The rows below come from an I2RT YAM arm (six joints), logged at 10 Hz.
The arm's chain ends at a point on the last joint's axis. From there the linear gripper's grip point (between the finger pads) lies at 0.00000 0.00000 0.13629 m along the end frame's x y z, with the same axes.
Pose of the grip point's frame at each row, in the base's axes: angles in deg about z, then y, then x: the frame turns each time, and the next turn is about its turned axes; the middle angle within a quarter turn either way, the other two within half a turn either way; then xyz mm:
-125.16, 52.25, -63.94, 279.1, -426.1, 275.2
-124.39, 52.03, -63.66, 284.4, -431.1, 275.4
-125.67, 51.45, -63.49, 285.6, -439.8, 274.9
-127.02, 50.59, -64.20, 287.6, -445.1, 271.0
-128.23, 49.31, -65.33, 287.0, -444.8, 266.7
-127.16, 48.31, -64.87, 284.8, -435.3, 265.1
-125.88, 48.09, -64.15, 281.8, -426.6, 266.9
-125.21, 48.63, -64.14, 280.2, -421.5, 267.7
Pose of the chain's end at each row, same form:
-125.16, 52.25, -63.94, 206.3, -316.9, 238.5
-124.39, 52.03, -63.66, 210.5, -322.8, 238.2
-125.67, 51.45, -63.49, 214.3, -330.0, 237.0
-127.02, 50.59, -64.20, 217.2, -334.6, 233.3
-128.23, 49.31, -65.33, 216.4, -334.3, 229.6
-127.16, 48.31, -64.87, 212.6, -326.3, 226.6
-125.88, 48.09, -64.15, 208.3, -318.9, 227.2
-125.21, 48.63, -64.14, 205.7, -314.3, 228.4

